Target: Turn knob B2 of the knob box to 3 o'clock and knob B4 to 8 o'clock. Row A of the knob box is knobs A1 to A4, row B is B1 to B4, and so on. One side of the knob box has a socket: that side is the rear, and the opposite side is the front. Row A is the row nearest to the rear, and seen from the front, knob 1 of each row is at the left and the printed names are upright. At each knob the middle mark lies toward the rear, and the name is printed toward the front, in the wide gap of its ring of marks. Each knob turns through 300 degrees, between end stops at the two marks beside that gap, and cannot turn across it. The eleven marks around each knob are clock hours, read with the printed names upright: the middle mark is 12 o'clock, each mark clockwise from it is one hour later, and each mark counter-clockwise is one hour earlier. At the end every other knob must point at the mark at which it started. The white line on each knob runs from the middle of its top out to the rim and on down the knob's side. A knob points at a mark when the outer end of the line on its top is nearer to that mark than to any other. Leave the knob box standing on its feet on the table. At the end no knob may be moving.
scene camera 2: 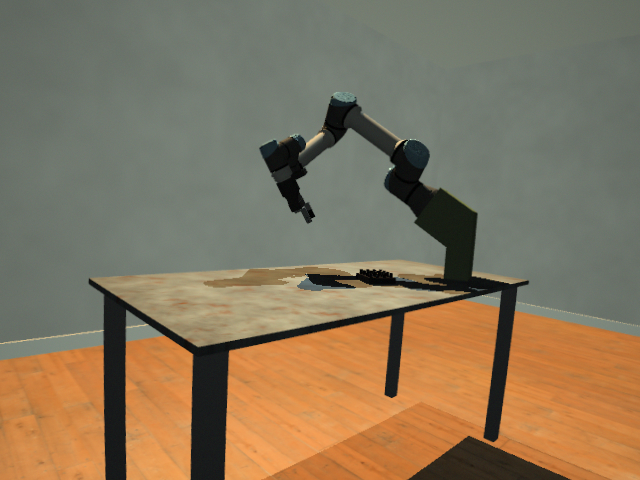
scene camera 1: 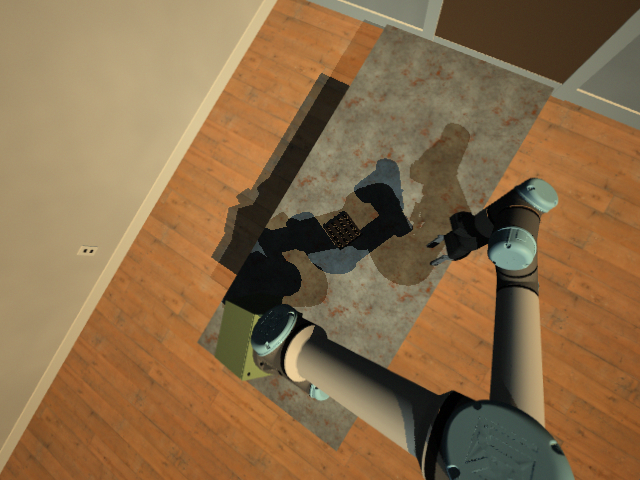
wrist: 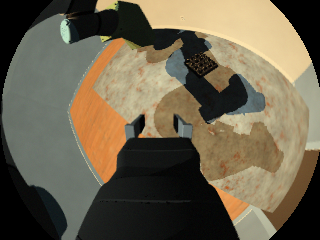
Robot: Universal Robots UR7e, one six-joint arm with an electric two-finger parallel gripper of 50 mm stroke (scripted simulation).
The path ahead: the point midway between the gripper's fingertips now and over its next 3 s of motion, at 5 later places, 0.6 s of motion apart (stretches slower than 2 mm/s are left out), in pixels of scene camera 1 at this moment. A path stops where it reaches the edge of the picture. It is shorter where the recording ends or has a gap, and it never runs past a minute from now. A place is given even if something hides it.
My gripper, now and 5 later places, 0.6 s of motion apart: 431,255; 418,251; 399,248; 382,244; 368,241; 358,239
